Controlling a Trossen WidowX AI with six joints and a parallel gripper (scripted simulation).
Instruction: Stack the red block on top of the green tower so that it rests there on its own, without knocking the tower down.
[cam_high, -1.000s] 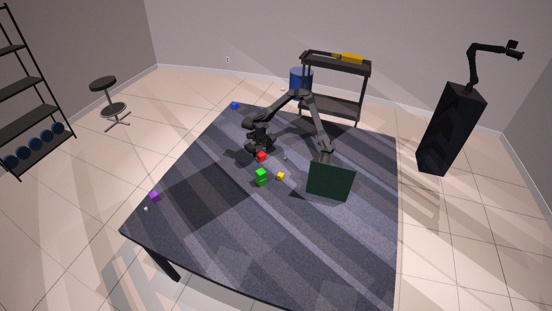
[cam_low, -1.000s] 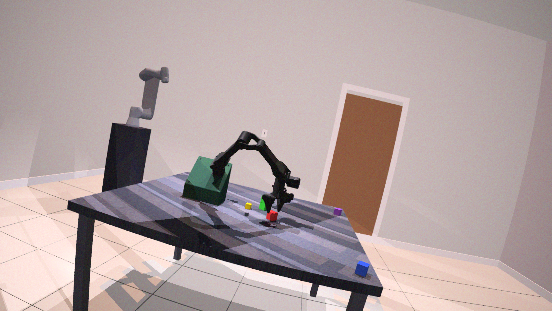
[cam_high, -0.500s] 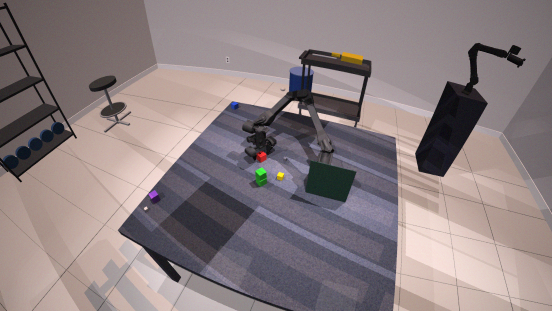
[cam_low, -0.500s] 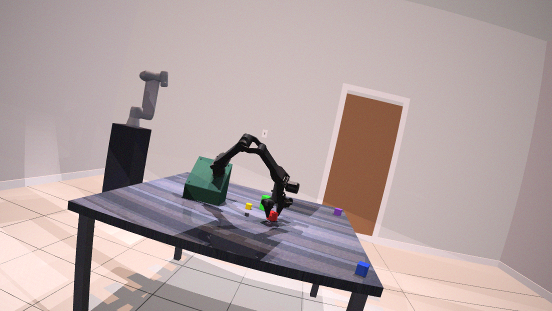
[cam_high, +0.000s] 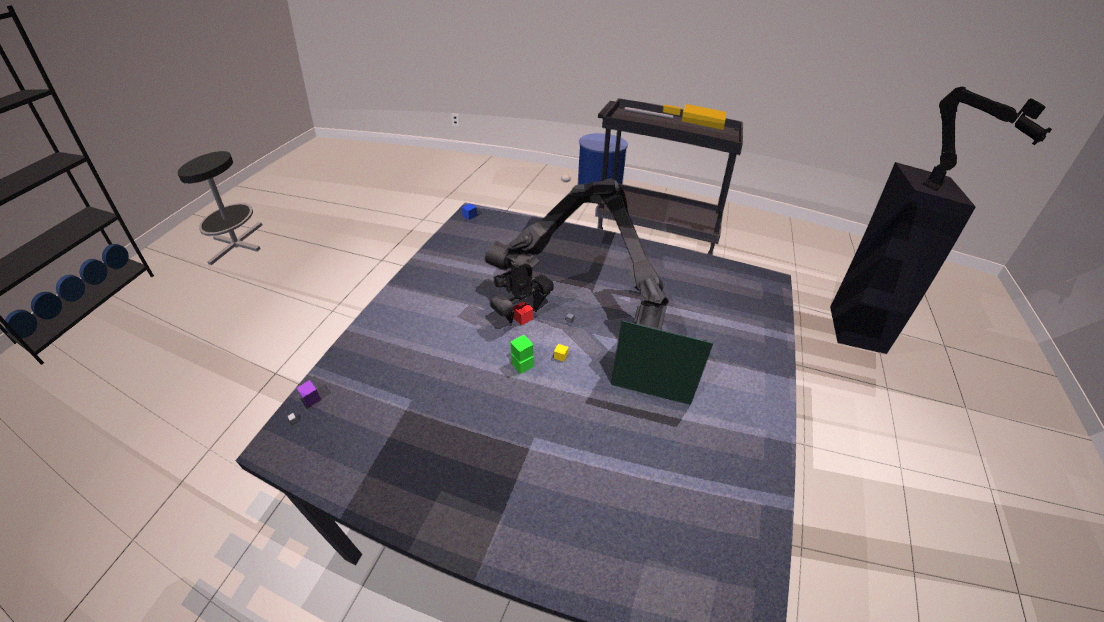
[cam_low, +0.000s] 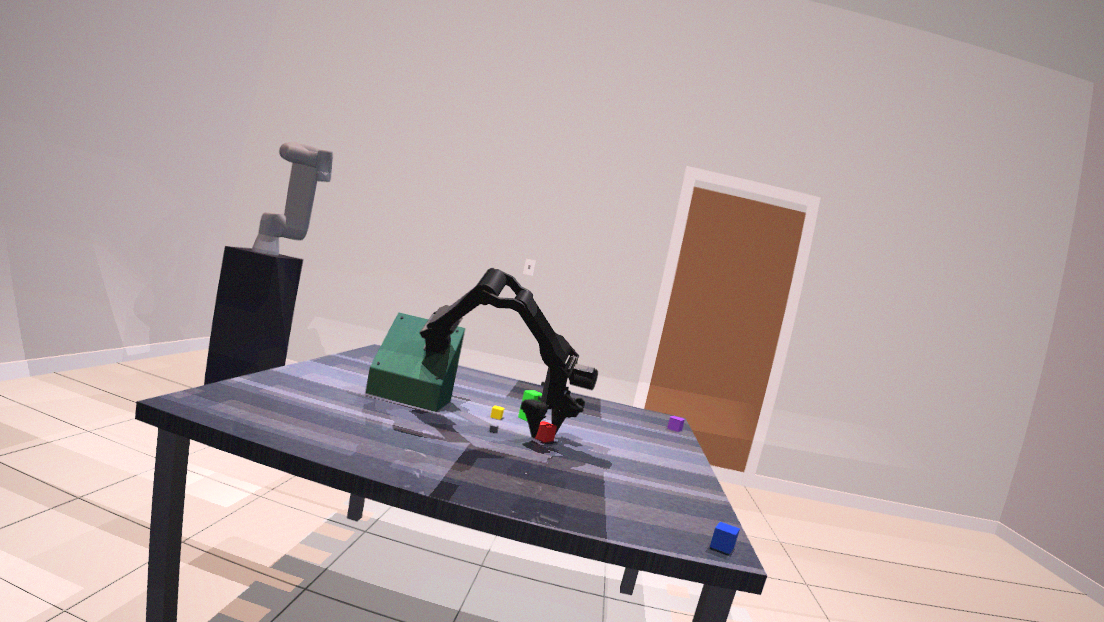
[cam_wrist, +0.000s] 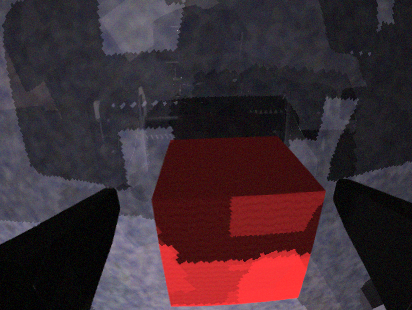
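Right now the small yellow block is 15 cm behind my gripper tip, 11 cm to the left of it and 1 cm above it. Also, from my gripper tip: tiny grey cube: 13 cm behind, 4 cm to the right; red block: 1 cm above; blue block: 39 cm ahead, 48 cm to the right, 1 cm above.
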